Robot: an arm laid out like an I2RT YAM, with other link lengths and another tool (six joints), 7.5 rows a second.
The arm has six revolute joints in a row. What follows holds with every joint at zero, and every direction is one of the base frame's.
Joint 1 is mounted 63.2 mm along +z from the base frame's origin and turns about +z.
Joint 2 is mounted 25.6 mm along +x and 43.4 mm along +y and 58.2 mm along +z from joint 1 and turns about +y.
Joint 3 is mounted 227 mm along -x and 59.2 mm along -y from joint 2 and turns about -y.
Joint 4 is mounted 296.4 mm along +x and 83.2 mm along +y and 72.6 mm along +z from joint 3 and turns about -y.
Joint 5 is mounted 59.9 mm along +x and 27.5 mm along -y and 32.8 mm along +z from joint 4 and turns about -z.
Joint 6 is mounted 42.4 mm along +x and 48.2 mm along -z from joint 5 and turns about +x.
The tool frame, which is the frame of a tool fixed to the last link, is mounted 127 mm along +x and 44 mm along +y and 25 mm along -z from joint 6; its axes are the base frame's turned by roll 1.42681, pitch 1.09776 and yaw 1.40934 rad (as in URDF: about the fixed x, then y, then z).
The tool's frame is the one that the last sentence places.
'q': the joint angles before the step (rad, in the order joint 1, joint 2, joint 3, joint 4, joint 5, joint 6). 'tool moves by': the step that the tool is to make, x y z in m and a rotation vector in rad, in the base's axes. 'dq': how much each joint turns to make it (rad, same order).
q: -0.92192 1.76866 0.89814 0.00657 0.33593 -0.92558
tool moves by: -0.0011 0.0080 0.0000 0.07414 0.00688 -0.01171
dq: -0.00450 0.00849 0.04051 -0.10539 -0.02622 0.03162
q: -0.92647 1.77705 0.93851 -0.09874 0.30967 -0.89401
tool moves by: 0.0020 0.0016 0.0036 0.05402 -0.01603 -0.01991
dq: -0.01068 0.01173 0.04608 -0.07828 -0.03161 0.03494
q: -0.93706 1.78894 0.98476 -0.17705 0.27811 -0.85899
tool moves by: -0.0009 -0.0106 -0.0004 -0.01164 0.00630 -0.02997
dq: -0.00972 0.03335 0.03550 0.00054 0.02120 0.01061
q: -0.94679 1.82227 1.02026 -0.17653 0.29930 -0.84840
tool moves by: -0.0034 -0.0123 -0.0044 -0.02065 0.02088 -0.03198
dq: -0.00968 0.04594 0.03373 0.01617 0.03651 0.00237
